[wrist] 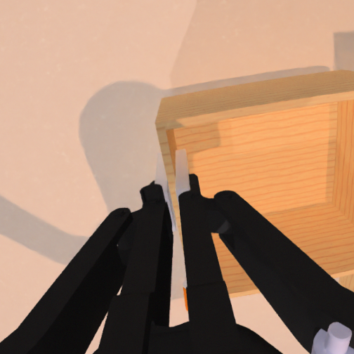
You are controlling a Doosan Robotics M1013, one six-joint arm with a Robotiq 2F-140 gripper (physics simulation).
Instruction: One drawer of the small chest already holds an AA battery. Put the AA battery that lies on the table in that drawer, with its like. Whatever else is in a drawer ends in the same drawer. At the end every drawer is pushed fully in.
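Note:
My gripper (pixel 174 166) stands at the left wall of an open wooden drawer (pixel 163 137), near that wall's upper corner in the view. One pale fingertip is outside the wall and the other inside. The fingers are nearly together, with the thin wall between them. The visible part of the drawer's floor holds no object; the black fingers hide its lower left part. No AA battery can be made out in the wrist view. A small orange sliver (pixel 186 299) shows beside the right finger; what it belongs to is hidden.
The drawer's upper wall runs to the right edge of the view. A bit of pale wood (pixel 346 281) shows at the lower right, partly hidden by the gripper linkage. A pale cylindrical piece (pixel 339 336) is at the bottom right corner. Shadows lie on the table (pixel 60 60).

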